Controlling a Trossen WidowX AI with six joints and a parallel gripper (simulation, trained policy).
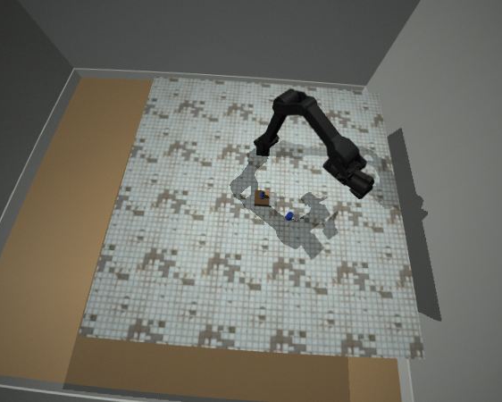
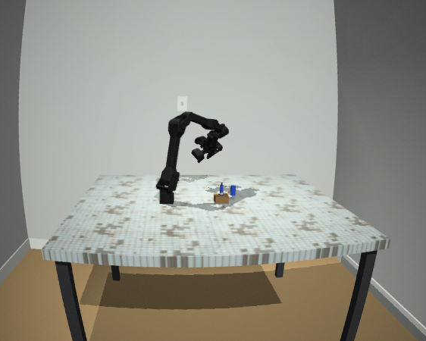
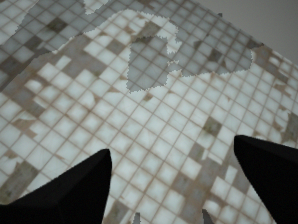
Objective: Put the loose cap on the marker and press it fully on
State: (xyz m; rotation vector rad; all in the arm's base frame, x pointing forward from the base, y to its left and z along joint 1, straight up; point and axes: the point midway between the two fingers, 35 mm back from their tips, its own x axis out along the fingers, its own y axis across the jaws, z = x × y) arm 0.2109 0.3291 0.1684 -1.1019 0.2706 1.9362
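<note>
Right now the blue cap is 22 cm to the right of my gripper tip, 14 cm ahead of it and 12 cm below it. The rest, counted from my gripper tip: holder block (34 cm to the right, 13 cm below, 6 cm ahead).
</note>
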